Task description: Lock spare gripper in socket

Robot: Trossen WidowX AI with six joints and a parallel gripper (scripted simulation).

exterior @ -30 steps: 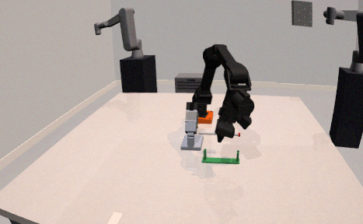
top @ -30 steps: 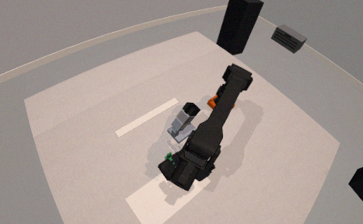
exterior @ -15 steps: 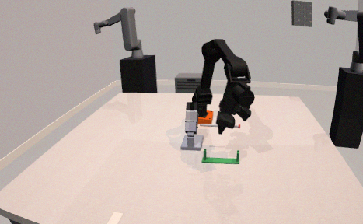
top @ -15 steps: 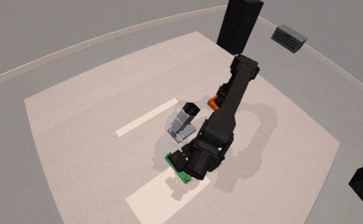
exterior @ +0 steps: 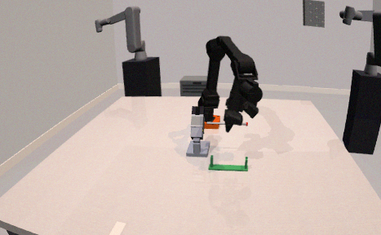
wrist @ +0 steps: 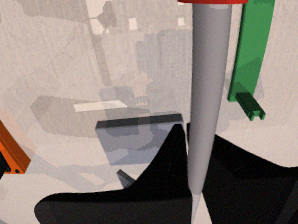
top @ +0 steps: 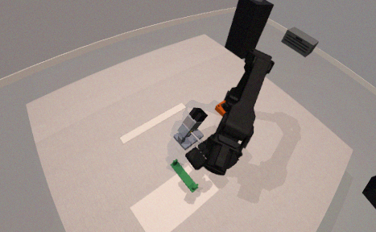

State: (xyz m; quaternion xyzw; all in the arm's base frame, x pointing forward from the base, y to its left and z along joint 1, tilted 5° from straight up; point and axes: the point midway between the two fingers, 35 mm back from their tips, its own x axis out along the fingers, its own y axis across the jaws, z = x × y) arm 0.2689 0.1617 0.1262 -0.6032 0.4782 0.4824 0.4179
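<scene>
Right now the grey mount is 11 cm to the right of my gripper tip and 5 cm below it. Also, from my gripper tip: spare gripper (12 cm to the right, 2 cm behind, 2 cm above); then green pin rest (9 cm ahead, 8 cm below, 3 cm to the left).
</scene>
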